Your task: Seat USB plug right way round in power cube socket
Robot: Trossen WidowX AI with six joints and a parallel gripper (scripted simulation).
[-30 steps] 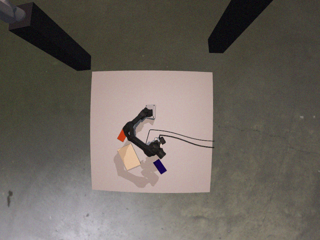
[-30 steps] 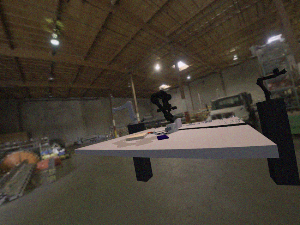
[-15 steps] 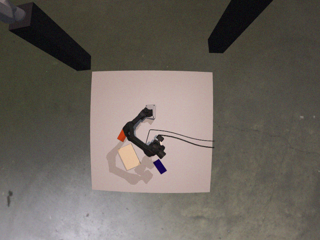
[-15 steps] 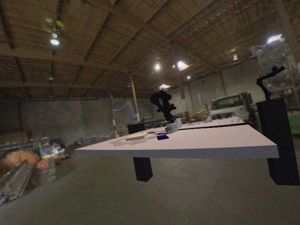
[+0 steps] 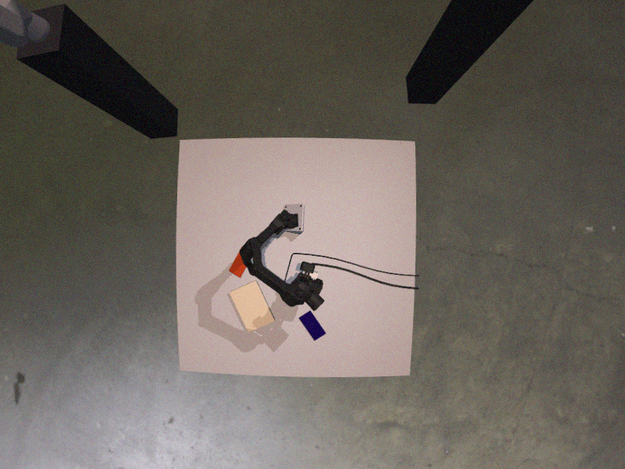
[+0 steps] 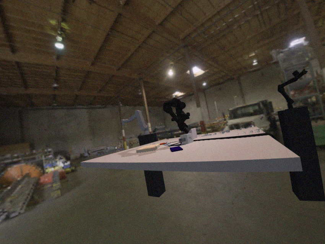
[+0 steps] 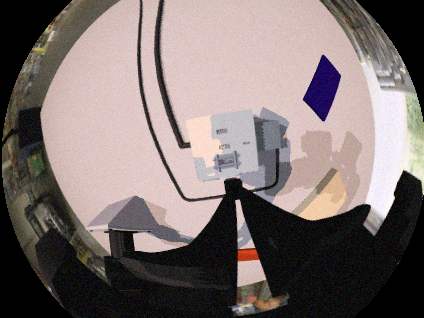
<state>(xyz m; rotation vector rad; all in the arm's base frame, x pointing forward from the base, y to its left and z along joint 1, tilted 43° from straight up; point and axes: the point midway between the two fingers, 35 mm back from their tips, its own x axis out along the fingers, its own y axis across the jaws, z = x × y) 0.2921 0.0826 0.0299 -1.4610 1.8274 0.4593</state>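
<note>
Right now the dark USB plug is 2 cm below my gripper tip. From my gripper tip the other things lie so: orange block 8 cm behind, 33 cm to the right, 13 cm below; then beige block 16 cm ahead, 28 cm to the right, 12 cm below; then dark blue block 27 cm ahead, 3 cm to the left, 13 cm below.
</note>
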